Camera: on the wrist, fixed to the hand. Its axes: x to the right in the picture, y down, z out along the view.
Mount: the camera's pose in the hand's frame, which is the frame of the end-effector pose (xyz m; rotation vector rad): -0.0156 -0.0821 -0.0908 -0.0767 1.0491 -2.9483
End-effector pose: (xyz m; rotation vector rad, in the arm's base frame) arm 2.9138 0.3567 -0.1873 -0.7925 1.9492 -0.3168
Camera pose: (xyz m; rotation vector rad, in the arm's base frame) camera 2.8729 0.2951 -0.0885 1.8357 0.3454 1.3873
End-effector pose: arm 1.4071 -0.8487 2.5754 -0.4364 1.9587 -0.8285
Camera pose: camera 1.3339 -0.8637 2.6736 1.5170 -0.0038 1.1216
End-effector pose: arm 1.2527 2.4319 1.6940 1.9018 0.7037 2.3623
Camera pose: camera 1.1510 2.4714 1.6363 -1.0526 1.2764 0.4563
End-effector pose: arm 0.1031 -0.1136 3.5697 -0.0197 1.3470 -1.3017
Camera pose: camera -0.0091 -0.0758 3.6045 0.8240 -0.4591 1.2162
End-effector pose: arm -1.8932 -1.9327 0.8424 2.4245 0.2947 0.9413
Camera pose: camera -1.9674 -1.8342 0.8460 -0.5803 2.4292 0.1593
